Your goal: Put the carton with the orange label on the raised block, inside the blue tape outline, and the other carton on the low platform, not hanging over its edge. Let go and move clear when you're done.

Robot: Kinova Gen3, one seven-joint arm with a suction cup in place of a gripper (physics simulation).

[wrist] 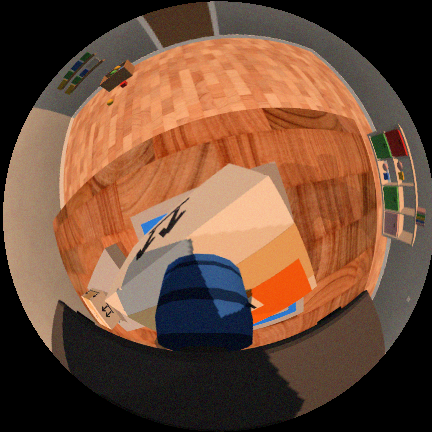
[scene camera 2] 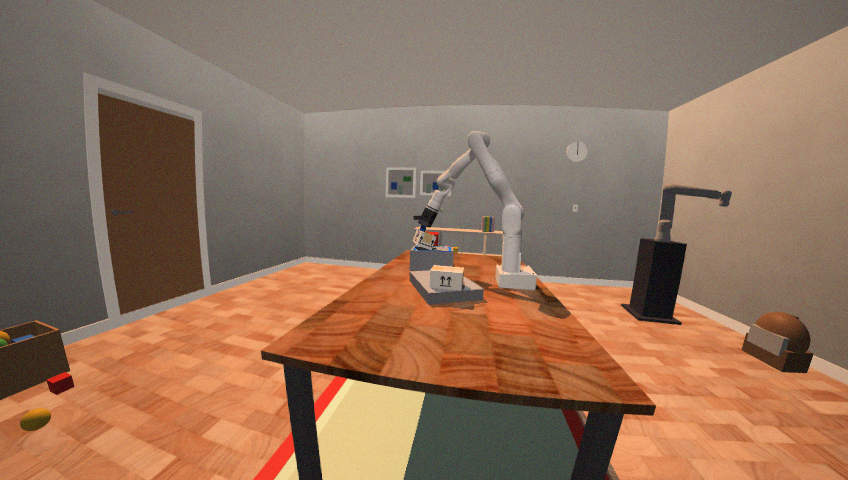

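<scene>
The carton with the orange label (scene camera 2: 424, 239) (wrist: 245, 205) hangs tilted on my suction cup (scene camera 2: 423, 228) (wrist: 204, 300), low over the raised block (scene camera 2: 430, 260) (wrist: 281, 186). Its orange label shows at the lower right in the wrist view. Parts of the blue tape outline (wrist: 152, 223) show past the carton's left and lower right sides; the rest is hidden under it. I cannot tell whether its lowest edge touches the block. The other carton (scene camera 2: 446, 278) (wrist: 109, 311) sits upright on the low platform (scene camera 2: 471, 293) (wrist: 102, 269), apart from my cup.
The low platform is on the near side of the block in the scene view. The arm's base (scene camera 2: 515, 277) stands on the wooden table (scene camera 2: 452, 339) to the right of both. A shelf unit is behind the table, and a second arm on a black pedestal (scene camera 2: 656, 279) stands at the right.
</scene>
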